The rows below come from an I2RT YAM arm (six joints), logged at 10 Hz.
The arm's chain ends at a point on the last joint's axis. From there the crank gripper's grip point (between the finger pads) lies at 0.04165 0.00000 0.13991 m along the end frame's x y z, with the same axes.
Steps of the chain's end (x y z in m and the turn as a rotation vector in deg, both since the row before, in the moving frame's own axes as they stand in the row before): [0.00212, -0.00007, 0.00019, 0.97, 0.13, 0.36]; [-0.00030, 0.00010, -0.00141, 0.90, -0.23, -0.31]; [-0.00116, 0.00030, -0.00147, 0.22, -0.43, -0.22]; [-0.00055, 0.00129, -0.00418, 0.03, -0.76, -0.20]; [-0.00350, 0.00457, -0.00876, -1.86, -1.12, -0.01]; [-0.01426, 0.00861, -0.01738, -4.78, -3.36, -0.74]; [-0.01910, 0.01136, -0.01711, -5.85, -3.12, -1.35]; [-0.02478, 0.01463, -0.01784, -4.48, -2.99, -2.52]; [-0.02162, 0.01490, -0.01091, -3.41, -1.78, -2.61]
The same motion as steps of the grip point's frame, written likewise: [0.00244, -0.00218, 0.00008, 0.97, 0.13, 0.36]; [-0.00087, -0.00232, -0.00126, 0.90, -0.23, -0.31]; [-0.00221, -0.00040, -0.00116, 0.22, -0.43, -0.22]; [-0.00241, 0.00107, -0.00364, 0.03, -0.76, -0.20]; [-0.00624, 0.00912, -0.00805, -1.86, -1.12, -0.01]; [-0.02245, 0.01988, -0.01565, -4.78, -3.36, -0.74]; [-0.02661, 0.02484, -0.01573, -5.85, -3.12, -1.35]; [-0.03192, 0.02397, -0.01622, -4.48, -2.99, -2.52]; [-0.02584, 0.02146, -0.00988, -3.41, -1.78, -2.61]
